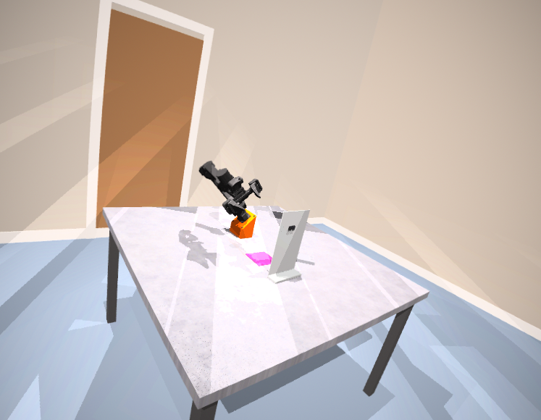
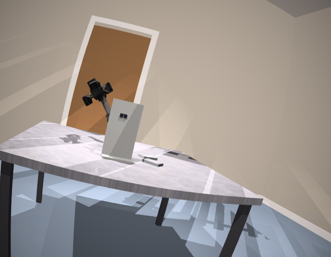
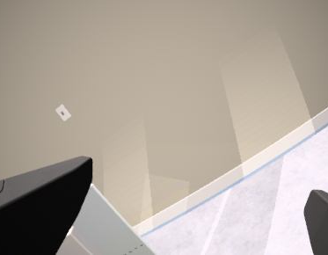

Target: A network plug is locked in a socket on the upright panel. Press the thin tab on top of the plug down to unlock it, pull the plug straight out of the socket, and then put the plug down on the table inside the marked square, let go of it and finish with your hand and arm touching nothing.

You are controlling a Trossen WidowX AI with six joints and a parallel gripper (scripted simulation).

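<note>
My gripper tip is 180 mm to the right of the grey network plug, 80 mm above it and 70 mm short of it. Round my gripper tip: magenta marked square (310 mm below, 180 mm to the left, 70 mm behind); grey panel (170 mm to the left, 170 mm below, 90 mm ahead).
</note>
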